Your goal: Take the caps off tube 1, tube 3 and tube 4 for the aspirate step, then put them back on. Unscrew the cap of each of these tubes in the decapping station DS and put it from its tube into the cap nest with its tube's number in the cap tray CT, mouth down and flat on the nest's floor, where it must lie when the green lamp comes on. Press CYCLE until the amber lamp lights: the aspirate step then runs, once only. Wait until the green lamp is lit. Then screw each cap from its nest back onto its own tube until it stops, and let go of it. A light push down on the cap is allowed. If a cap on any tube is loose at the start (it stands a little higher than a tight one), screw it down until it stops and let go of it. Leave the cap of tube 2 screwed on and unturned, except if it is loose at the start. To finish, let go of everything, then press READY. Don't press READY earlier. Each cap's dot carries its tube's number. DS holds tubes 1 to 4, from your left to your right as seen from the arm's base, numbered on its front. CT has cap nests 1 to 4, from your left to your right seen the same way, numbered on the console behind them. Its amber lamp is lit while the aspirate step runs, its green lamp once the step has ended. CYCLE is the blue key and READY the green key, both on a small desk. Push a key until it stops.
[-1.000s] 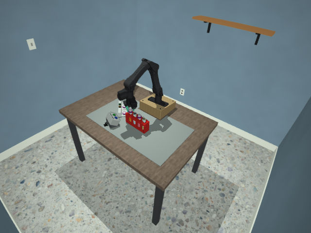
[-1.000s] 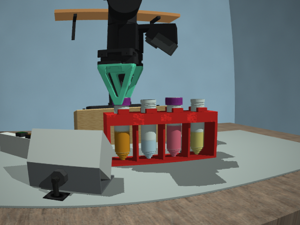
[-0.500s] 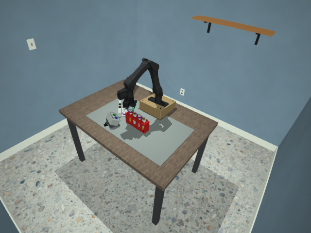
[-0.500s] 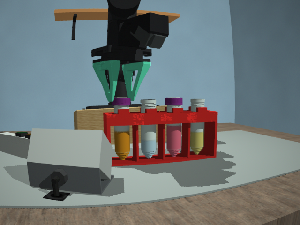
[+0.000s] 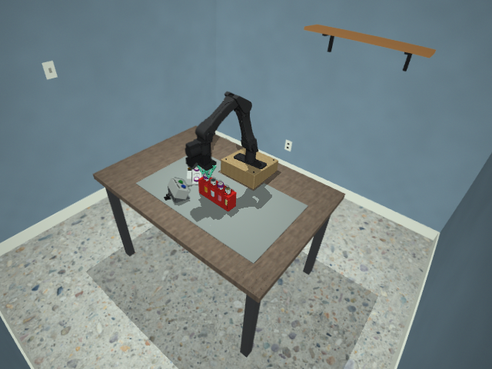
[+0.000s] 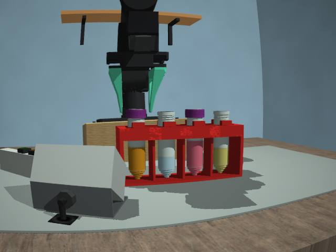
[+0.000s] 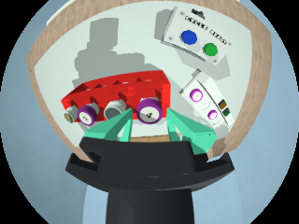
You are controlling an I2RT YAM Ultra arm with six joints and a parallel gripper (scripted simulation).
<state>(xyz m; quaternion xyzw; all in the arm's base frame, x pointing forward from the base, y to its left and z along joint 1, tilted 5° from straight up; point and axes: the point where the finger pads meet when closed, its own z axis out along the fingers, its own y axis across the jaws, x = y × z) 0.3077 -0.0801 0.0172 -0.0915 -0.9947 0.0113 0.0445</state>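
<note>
The green key is 12 cm to the right of my hand, 7 cm ahead of it and 6 cm below it. Round my hand: grey key desk 10 cm to the right, 10 cm ahead, 7 cm below; blue key 9 cm ahead, 8 cm to the right, 6 cm below.
</note>
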